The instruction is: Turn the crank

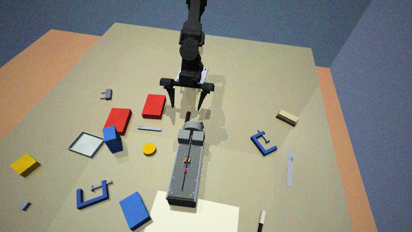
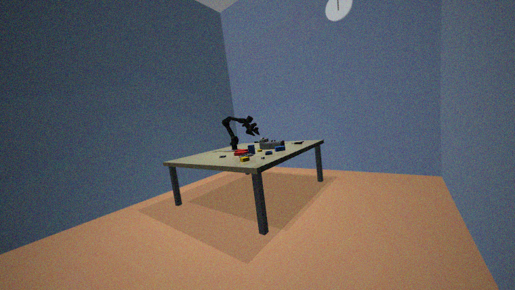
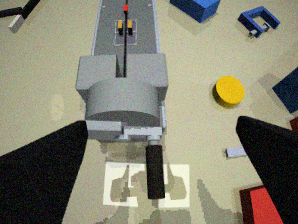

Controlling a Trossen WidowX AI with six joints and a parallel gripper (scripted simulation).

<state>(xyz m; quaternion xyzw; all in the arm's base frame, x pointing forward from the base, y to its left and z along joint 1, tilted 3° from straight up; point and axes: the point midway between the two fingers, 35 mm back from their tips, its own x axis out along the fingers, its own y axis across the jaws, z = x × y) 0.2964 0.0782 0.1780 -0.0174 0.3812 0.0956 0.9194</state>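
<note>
Right now my gripper tip is 20 mm past the dark crank handle and 80 mm above it. The rest, counted from my gripper tip: red pointer (190 mm ahead, 70 mm to the left, 80 mm below); grey strip (20 mm ahead, 420 mm to the left, 160 mm below); grey tray (180 mm ahead, 350 mm to the right, 150 mm below).
</note>
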